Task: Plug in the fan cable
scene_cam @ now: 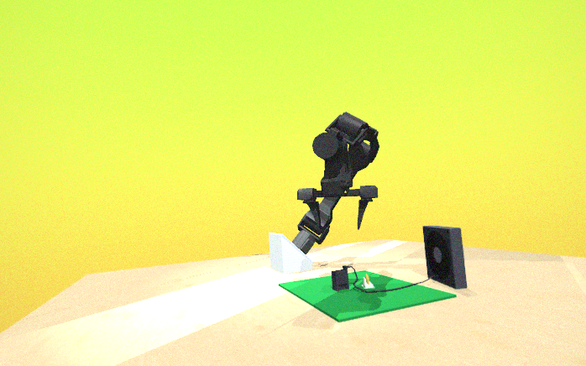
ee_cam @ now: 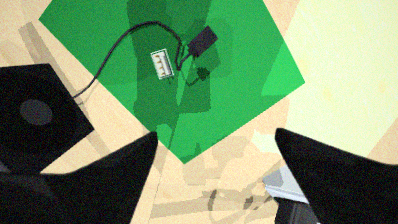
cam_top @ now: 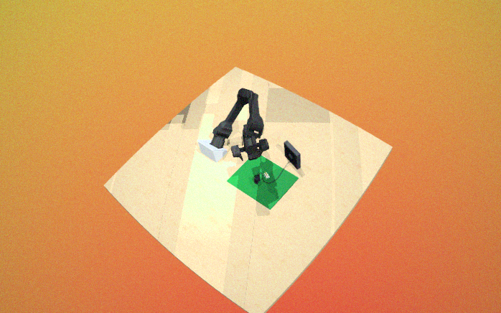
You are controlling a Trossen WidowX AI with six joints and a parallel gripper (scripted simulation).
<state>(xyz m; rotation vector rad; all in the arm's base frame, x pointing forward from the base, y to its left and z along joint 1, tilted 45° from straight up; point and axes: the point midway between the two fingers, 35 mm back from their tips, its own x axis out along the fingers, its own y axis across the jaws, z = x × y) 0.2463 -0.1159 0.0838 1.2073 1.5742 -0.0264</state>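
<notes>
Right now my gripper tip is 5 cm short of the dark fan plug, 5 cm to the left of it and 10 cm above it. The rest, counted from my gripper tip: green board 7 cm ahead, 2 cm to the right, 14 cm below; black fan 15 cm ahead, 15 cm to the left, 6 cm below; white four-pin header 7 cm ahead, 1 cm to the left, 12 cm below.
</notes>
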